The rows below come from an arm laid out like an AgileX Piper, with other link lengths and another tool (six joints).
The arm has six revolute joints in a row. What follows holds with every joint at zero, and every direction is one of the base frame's. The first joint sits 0.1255 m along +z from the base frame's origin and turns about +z. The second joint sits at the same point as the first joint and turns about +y. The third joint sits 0.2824 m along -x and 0.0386 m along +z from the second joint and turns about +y. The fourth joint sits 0.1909 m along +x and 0.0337 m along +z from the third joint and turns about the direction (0.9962, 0, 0.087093). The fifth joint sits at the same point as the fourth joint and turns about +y. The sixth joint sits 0.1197 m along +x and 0.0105 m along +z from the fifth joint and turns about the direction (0.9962, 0, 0.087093). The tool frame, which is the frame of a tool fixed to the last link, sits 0.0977 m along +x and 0.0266 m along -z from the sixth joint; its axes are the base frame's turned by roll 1.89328, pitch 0.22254 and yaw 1.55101 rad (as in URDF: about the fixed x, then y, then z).
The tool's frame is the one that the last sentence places.
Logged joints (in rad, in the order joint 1, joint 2, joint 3, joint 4, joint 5, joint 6), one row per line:
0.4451 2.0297 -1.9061 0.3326 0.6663 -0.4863
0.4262 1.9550 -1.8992 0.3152 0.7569 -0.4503
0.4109 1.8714 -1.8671 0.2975 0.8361 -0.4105
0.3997 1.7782 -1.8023 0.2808 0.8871 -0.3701
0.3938 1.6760 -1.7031 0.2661 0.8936 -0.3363
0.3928 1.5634 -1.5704 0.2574 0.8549 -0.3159
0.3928 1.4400 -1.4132 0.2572 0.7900 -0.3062
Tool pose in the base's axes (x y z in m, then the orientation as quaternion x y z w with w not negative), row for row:
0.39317 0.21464 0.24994 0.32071 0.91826 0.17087 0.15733
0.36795 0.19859 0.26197 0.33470 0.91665 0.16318 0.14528
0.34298 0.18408 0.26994 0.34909 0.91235 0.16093 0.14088
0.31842 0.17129 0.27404 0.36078 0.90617 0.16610 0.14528
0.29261 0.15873 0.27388 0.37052 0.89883 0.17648 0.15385
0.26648 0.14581 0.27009 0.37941 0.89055 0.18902 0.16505
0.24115 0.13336 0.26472 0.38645 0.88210 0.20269 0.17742
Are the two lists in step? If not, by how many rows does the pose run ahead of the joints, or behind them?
The pose runs 2 rows ahead of the joints: the pose in row i belongs to the joints in row i + 2.
